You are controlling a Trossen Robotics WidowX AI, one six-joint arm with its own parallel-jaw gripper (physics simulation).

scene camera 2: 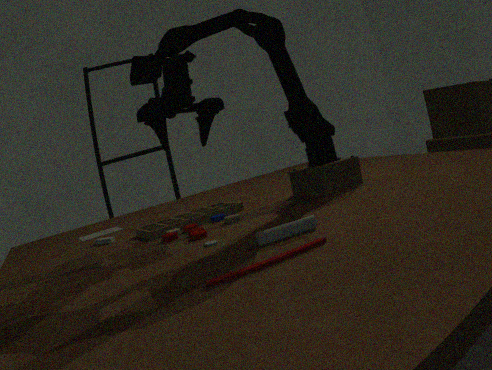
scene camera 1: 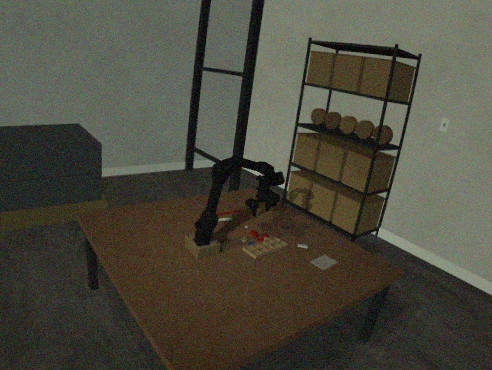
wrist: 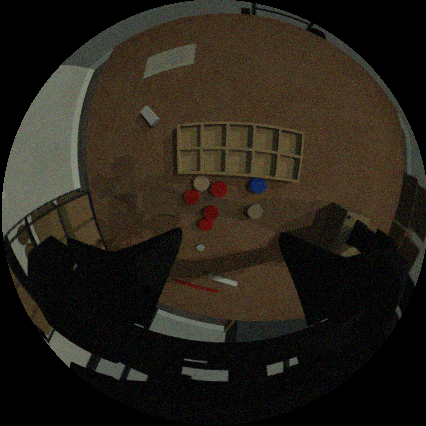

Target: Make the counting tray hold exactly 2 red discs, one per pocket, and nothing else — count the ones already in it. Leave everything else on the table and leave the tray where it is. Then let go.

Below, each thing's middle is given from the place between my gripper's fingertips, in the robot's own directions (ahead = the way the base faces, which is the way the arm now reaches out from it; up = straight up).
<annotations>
Now: hand 16 cm above the wooden counting tray (wrist: 210,147), 8 cm to the left of it and 1 cm short of it. The rest, counted from my hand: grey flat card (wrist: 183,55) (30 cm to the right, 23 cm ahead, 16 cm below).
</annotations>
